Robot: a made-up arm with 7 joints.
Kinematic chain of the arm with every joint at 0, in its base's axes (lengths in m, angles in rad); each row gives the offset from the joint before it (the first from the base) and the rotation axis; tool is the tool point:
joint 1: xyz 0 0 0.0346 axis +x
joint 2: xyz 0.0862 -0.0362 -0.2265 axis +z
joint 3: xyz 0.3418 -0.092 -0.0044 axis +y
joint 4: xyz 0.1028 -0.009 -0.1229 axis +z
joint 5: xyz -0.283 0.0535 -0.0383 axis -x
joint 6: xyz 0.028 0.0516 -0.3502 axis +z
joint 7: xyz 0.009 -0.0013 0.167 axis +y
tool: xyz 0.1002 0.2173 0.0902
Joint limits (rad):
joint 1: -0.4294..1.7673
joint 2: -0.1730..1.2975
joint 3: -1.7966..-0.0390
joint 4: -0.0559..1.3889
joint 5: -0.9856..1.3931
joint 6: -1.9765..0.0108
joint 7: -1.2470..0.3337
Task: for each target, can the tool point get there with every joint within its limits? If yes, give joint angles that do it. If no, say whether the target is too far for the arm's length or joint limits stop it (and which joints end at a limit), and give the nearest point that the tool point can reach.
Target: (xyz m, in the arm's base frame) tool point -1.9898 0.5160 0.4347
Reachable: no: too far | nearest point -0.1009 0.3756 0.3045 | short by 1.899 m
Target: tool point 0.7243 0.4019 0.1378
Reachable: yes | joints 1.2893 0.1905 -1.5178 0.1130 0.5560 -0.3351 -0.9137
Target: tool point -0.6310 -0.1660 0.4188
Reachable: no: joint limits stop it (at a limit: joint 1, joint 2, joint 3, joint 4, joint 6, joint 7) | nearest point -0.0377 0.1190 0.5184 | short by 0.666 m
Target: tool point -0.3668 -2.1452 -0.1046
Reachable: no: too far | nearest point 0.2836 -0.6799 -0.3732 | short by 1.626 m
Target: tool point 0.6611 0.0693 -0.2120
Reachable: yes | joints 0.8472 -0.0433 -1.4065 0.4585 -0.0252 -1.4915 -0.2667
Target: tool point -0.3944 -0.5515 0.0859
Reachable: no: joint limits stop it (at a limit: joint 1, joint 2, joint 3, joint 6, joint 7) | nearest point 0.1009 -0.4492 -0.0961 | short by 0.537 m
